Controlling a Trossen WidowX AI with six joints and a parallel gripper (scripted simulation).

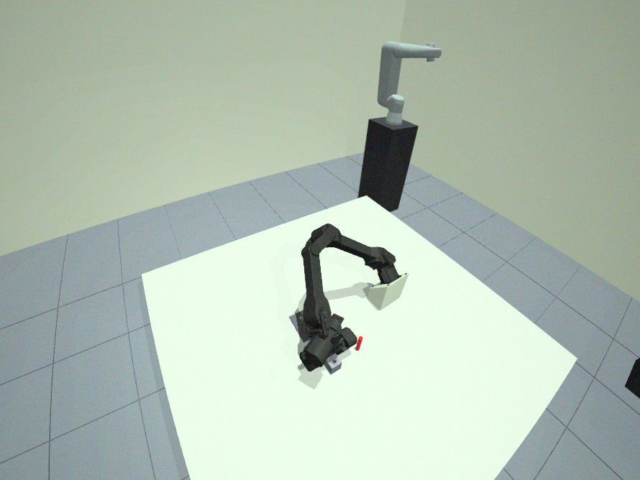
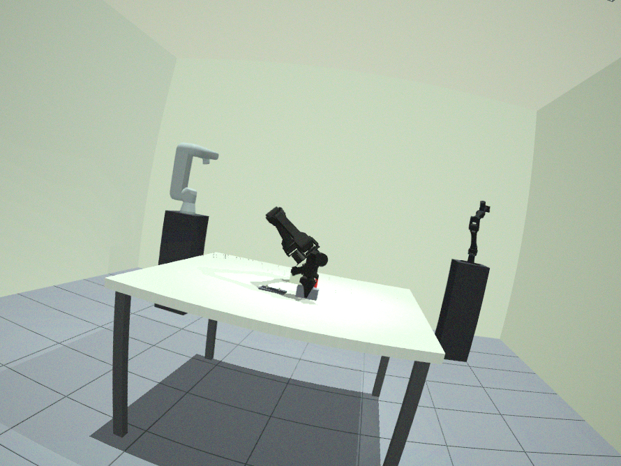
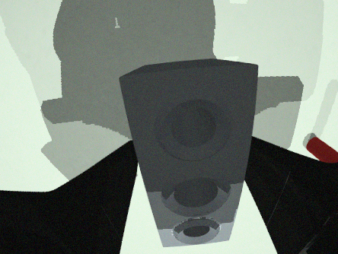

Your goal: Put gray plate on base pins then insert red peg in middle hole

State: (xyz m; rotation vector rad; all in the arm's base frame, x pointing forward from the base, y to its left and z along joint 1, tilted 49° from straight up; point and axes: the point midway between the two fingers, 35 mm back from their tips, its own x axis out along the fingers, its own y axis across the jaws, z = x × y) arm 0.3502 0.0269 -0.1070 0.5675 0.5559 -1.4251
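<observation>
My gripper tip is 110 mm past the red peg, 30 mm below it and 20 mm to the right of it. Round my gripper tip: gray plate 30 mm above.
</observation>
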